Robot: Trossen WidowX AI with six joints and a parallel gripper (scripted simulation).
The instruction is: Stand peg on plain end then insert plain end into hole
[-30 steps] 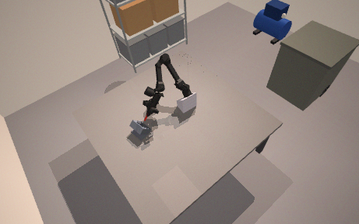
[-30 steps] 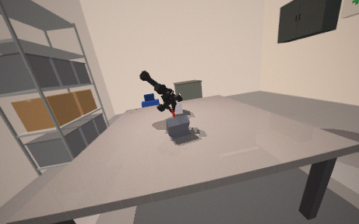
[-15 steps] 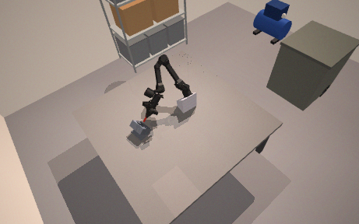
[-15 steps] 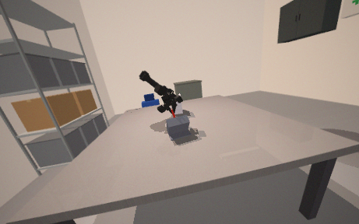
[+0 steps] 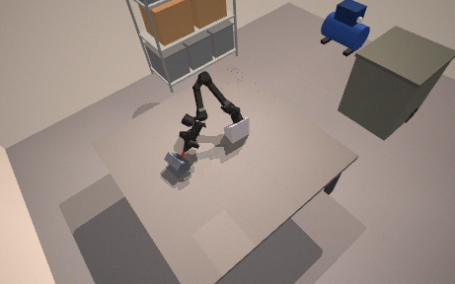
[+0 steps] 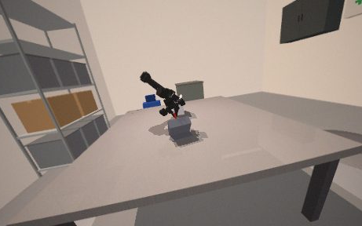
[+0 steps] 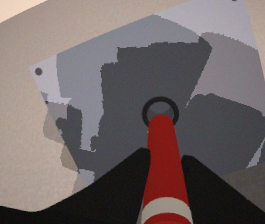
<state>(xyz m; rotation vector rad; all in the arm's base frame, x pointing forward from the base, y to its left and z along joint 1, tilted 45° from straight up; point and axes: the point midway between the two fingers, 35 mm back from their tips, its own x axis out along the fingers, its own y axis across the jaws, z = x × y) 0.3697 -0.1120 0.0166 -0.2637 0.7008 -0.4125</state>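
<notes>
Now: the red peg 1 cm behind my gripper tip and 1 cm above it. Also, from my gripper tip: grey sloped panel (6 cm ahead, 4 cm below).
</notes>
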